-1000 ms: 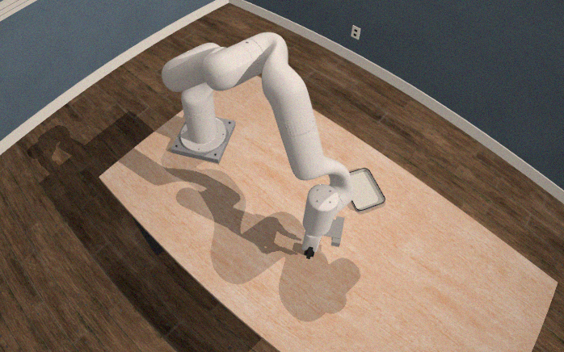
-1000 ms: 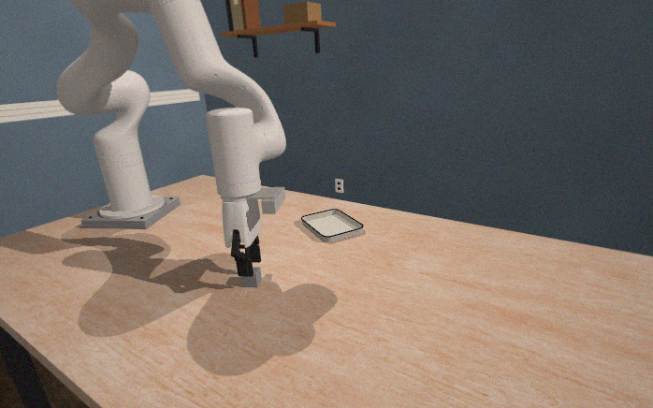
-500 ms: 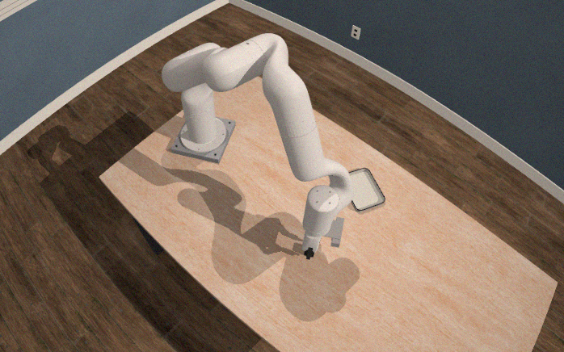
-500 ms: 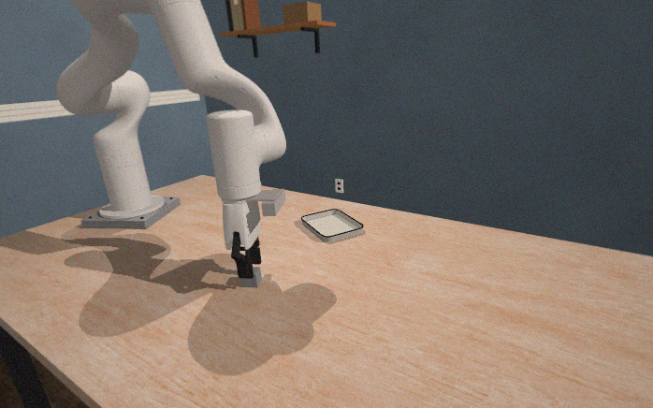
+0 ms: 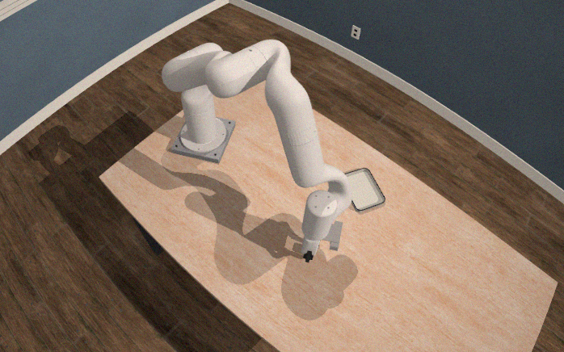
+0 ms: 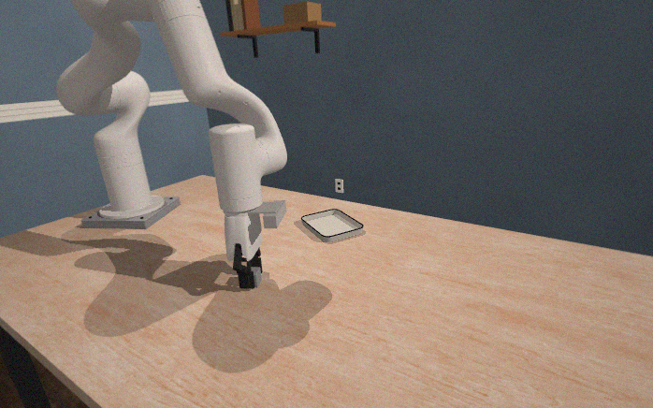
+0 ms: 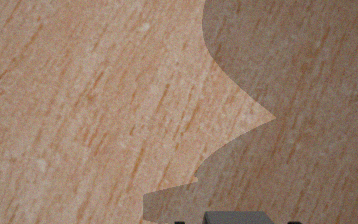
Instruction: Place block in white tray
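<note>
Now: hand 10 mm above the grey block. Also, from my hand: white tray (320 mm to the left, 60 mm behind, 10 mm below).
</note>
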